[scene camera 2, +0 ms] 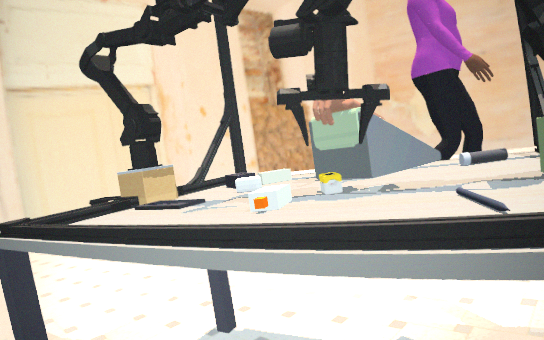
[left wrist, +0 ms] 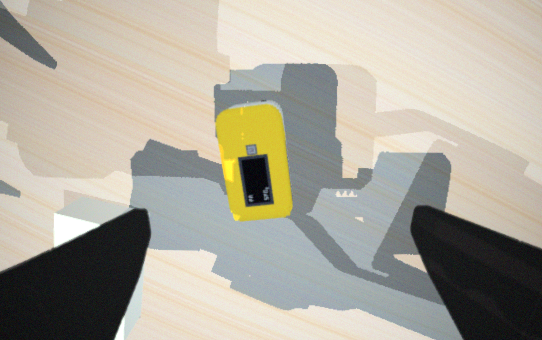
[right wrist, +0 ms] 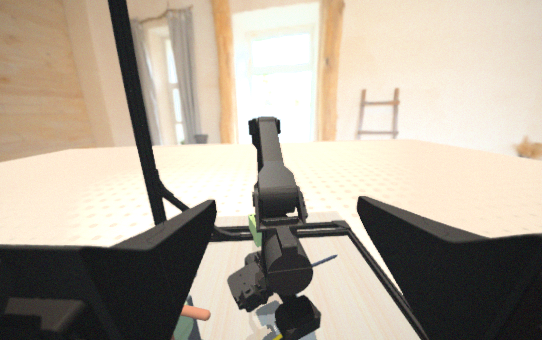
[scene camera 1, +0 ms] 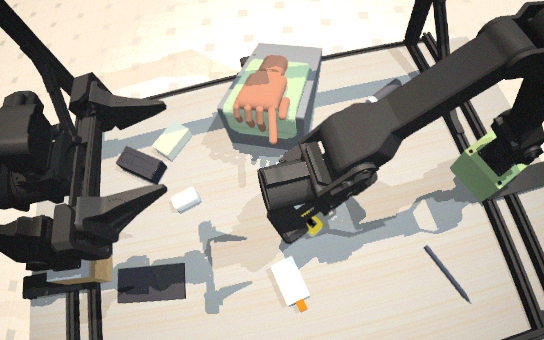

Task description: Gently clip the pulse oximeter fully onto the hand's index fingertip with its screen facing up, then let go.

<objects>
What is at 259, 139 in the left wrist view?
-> A yellow pulse oximeter.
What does the white box with orange tab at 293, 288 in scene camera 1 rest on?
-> The table.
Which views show my left gripper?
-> Scene camera 2, the left wrist view, the right wrist view and scene camera 1: all of them.
</objects>
